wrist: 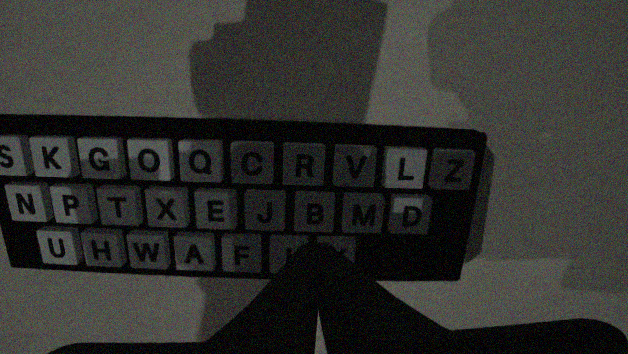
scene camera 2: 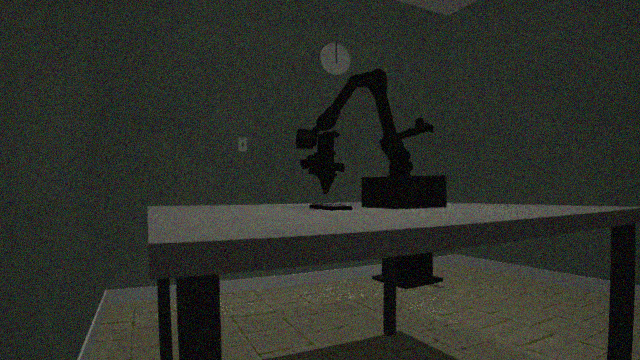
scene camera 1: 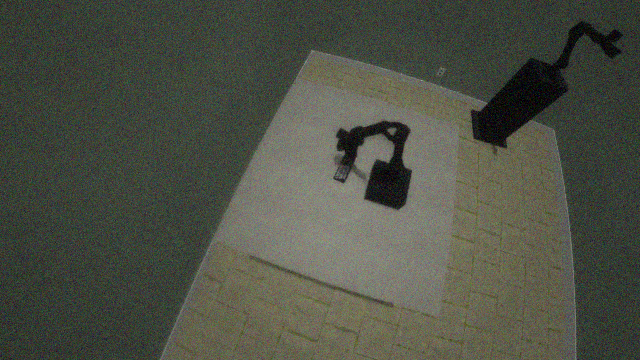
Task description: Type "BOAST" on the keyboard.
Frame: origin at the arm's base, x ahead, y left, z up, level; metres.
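Where they show: gripper, between the fingertips: (wrist: 315, 255) (scene camera 2: 325, 193) (scene camera 1: 348, 158); arm's base, origin of its link: (scene camera 2: 399, 176) (scene camera 1: 393, 176).
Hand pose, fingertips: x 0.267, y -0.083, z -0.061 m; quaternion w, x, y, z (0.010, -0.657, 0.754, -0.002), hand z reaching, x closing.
Things, the pixels of their centre, and the offset from my fingertips. Level surfaces: height alone.
- black keyboard, middle of its body: (wrist: 231, 204) (scene camera 2: 329, 206) (scene camera 1: 345, 165) 0.007 m ahead, 0.035 m left, 0.042 m down
- B key, middle of its body: (wrist: 314, 211) 0.000 m ahead, 0.001 m right, 0.037 m down
- O key, middle of its body: (wrist: 151, 159) 0.034 m ahead, 0.061 m left, 0.037 m down
- T key, middle of its body: (wrist: 120, 205) 0.016 m ahead, 0.080 m left, 0.037 m down
- S key, middle of its body: (wrist: 9, 155) 0.046 m ahead, 0.122 m left, 0.037 m down
- table, height of its surface: 0.050 m down
The black keyboard (scene camera 1: 342, 174) (scene camera 2: 330, 206) (wrist: 412, 260) lies flat on the table. My gripper (scene camera 1: 346, 164) (scene camera 2: 325, 192) (wrist: 315, 255) is shut and empty, pointing down. Its tips are a little above the keyboard in scene camera 2. In the wrist view they cover parts of the I and Y keys, just below the B key (wrist: 314, 214). The O key (wrist: 149, 159) is in the top row, the A key (wrist: 194, 254) in the bottom row and the T key (wrist: 117, 209) in the middle row. The S key (wrist: 10, 156) is cut by the left image edge.
The table (scene camera 1: 300, 220) (scene camera 2: 200, 225) carries my arm's black base block (scene camera 1: 387, 185) (scene camera 2: 404, 192) beside the keyboard. A second black arm stands on a tall pedestal (scene camera 1: 520, 100) on the floor beyond the table. Shadows fall across the keys and table top.
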